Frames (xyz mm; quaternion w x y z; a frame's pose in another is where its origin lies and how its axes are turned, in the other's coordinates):
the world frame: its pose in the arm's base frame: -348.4 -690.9 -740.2 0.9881 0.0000 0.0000 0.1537
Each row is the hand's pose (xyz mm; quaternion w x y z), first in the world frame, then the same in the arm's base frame.
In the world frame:
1: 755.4 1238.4 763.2 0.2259 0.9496 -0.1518 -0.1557
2: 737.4 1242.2 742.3 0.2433 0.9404 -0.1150 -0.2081
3: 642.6 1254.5 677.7 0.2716 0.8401 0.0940 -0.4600
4: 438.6 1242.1 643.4 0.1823 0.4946 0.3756 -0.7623
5: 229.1 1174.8 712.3 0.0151 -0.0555 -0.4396 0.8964
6: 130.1 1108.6 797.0 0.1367 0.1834 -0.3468 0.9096
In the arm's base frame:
1: -4.9 718.4 23.0 0.2471 0.9616 -0.0040 -0.1191
2: -23.2 716.6 2.1 0.2724 0.9469 0.0309 -0.1682
3: -117.2 699.5 -62.5 0.3391 0.8157 0.2220 -0.4128
4: -307.8 625.7 -96.8 0.2973 0.4310 0.4471 -0.7252
5: -487.0 498.0 -27.9 0.1229 -0.0127 0.4429 -0.8880
6: -561.2 404.8 56.8 0.0047 -0.2345 0.3145 -0.9198

